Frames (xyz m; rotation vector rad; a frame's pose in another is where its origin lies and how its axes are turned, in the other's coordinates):
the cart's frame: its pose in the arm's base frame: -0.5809 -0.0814 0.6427 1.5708 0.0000 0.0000
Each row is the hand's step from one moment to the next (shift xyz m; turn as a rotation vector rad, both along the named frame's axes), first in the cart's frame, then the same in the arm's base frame.
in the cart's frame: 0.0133 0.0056 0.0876 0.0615 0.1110 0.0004
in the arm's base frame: 0.0133 -0.0876 0.0056 0.0615 -0.0004 0.1110
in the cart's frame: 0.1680 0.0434 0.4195 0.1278 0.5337 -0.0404
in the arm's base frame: 0.1680 -0.4195 0.0434 0.1278 0.0404 0.5337
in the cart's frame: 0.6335 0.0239 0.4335 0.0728 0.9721 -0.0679
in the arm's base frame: 0.6335 -0.4335 0.0239 0.0728 0.0679 0.9721
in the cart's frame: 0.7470 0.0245 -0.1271 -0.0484 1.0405 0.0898
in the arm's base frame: 0.7470 0.1271 0.0245 -0.0484 -0.0898 1.0405
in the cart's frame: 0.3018 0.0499 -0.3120 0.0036 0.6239 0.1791
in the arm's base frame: 0.3018 0.3120 0.0499 0.0036 -0.1791 0.6239
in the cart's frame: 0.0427 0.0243 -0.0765 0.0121 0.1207 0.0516
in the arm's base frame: 0.0427 0.0765 0.0243 0.0121 -0.0516 0.1207
